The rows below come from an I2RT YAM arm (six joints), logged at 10 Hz.
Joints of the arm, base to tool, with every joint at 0 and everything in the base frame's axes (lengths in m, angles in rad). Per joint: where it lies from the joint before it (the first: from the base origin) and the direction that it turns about. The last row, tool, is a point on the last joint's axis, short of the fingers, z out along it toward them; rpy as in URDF.
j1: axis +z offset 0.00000 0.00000 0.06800
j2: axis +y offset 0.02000 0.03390 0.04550
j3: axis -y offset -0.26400 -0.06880 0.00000
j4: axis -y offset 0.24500 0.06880 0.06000
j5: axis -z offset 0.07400 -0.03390 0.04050
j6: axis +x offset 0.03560 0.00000 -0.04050
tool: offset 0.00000 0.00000 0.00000 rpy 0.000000 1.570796 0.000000
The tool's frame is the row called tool.
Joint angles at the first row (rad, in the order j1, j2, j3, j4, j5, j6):
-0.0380 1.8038 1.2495 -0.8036 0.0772 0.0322
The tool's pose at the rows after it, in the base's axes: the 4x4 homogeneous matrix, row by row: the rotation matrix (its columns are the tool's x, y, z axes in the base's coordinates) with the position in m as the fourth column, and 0 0 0 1 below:
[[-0.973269 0.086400 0.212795 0.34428], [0.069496 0.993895 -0.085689 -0.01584], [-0.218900 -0.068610 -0.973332 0.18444], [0 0 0 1]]
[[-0.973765 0.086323 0.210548 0.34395], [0.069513 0.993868 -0.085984 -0.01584], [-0.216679 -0.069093 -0.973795 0.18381], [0 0 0 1]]
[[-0.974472 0.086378 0.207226 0.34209], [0.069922 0.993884 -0.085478 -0.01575], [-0.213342 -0.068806 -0.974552 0.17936], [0 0 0 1]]
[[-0.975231 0.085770 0.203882 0.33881], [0.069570 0.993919 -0.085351 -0.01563], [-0.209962 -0.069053 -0.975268 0.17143], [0 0 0 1]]
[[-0.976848 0.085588 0.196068 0.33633], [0.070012 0.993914 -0.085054 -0.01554], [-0.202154 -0.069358 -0.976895 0.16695], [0 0 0 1]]
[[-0.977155 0.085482 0.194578 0.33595], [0.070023 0.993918 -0.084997 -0.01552], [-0.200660 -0.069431 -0.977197 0.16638], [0 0 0 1]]
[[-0.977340 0.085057 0.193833 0.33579], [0.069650 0.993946 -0.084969 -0.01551], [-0.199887 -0.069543 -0.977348 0.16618], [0 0 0 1]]
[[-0.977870 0.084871 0.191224 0.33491], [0.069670 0.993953 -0.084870 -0.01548], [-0.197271 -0.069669 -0.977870 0.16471], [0 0 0 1]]
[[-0.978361 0.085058 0.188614 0.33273], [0.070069 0.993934 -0.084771 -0.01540], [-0.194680 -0.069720 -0.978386 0.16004], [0 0 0 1]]
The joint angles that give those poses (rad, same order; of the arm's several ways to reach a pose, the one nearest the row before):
-0.0380 1.8053 1.2469 -0.7941 0.0776 0.0326
-0.0380 1.8057 1.2449 -0.7940 0.0780 0.0326
-0.0379 1.8057 1.2266 -0.7792 0.0776 0.0330
-0.0380 1.8057 1.1934 -0.7494 0.0776 0.0326
-0.0380 1.8061 1.1755 -0.7391 0.0776 0.0330
-0.0380 1.8061 1.1732 -0.7384 0.0776 0.0330
-0.0379 1.8061 1.1724 -0.7383 0.0776 0.0326
-0.0380 1.8061 1.1664 -0.7349 0.0776 0.0326
-0.0380 1.8065 1.1469 -0.7178 0.0776 0.0330

